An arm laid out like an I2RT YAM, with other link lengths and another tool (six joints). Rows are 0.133 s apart.
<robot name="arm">
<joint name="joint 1" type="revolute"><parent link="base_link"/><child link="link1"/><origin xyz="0.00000 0.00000 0.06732" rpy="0.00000 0.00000 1.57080"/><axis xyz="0 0 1"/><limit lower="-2.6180" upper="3.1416"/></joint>
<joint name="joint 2" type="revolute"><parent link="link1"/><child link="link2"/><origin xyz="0.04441 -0.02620 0.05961" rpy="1.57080 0.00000 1.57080"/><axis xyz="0 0 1"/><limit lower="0.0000" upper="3.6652"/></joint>
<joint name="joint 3" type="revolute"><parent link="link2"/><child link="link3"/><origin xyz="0.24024 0.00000 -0.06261" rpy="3.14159 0.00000 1.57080"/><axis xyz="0 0 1"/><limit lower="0.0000" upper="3.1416"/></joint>
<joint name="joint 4" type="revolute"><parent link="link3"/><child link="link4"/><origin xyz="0.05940 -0.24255 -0.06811" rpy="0.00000 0.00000 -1.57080"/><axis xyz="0 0 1"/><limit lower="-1.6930" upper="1.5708"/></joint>
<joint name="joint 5" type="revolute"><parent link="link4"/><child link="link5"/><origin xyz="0.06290 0.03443 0.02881" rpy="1.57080 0.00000 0.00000"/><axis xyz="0 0 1"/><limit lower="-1.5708" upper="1.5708"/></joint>
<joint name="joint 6" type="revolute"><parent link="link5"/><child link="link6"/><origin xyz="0.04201 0.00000 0.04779" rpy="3.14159 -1.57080 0.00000"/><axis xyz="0 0 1"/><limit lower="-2.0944" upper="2.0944"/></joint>
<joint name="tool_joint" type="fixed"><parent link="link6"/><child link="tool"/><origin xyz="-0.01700 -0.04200 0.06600" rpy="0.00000 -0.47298 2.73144"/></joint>
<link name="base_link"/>
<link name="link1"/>
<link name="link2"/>
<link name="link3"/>
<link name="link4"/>
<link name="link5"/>
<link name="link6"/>
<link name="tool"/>
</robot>
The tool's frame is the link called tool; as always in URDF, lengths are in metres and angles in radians.
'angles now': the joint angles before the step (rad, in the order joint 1, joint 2, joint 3, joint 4, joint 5, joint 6). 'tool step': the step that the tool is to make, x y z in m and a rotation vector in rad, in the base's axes. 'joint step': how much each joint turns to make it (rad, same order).
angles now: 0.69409 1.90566 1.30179 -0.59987 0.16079 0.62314
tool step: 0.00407 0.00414 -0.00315 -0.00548 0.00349 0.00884
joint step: 0.00153 0.02861 0.02557 -0.00193 -0.00076 -0.00763
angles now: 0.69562 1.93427 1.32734 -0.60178 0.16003 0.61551
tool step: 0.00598 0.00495 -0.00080 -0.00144 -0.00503 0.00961
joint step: 0.00038 0.02747 0.03281 -0.00076 0.00075 -0.01030
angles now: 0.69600 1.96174 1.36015 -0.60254 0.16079 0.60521
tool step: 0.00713 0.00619 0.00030 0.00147 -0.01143 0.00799
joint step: 0.00151 0.02936 0.03930 0.00113 0.00343 -0.00840
